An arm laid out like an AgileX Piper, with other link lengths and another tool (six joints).
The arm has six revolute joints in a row. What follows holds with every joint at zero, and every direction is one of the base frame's.
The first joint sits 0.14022 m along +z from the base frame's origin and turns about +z.
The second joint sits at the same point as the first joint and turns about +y.
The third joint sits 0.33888 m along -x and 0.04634 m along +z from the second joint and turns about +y.
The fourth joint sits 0.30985 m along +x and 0.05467 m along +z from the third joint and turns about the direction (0.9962, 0, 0.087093).
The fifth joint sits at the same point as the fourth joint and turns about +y.
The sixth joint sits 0.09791 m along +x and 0.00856 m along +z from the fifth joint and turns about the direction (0.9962, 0, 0.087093).
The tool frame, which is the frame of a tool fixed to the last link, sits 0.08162 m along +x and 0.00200 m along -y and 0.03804 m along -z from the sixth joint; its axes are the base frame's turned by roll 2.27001, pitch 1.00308 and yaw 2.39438 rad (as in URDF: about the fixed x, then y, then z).
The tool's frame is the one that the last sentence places.
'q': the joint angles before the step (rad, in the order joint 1, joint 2, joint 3, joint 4, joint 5, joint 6). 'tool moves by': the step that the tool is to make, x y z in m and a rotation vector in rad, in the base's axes. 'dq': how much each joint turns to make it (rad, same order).
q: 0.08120, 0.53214, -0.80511, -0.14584, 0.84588, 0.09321
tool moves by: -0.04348, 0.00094, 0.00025, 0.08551, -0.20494, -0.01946
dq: -0.00005, -0.23810, 0.09129, 0.00227, -0.05711, 0.07563
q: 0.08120, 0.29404, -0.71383, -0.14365, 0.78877, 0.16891
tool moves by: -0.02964, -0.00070, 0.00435, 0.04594, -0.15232, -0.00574
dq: 0.00000, -0.15802, 0.03673, -0.00309, -0.03061, 0.03938
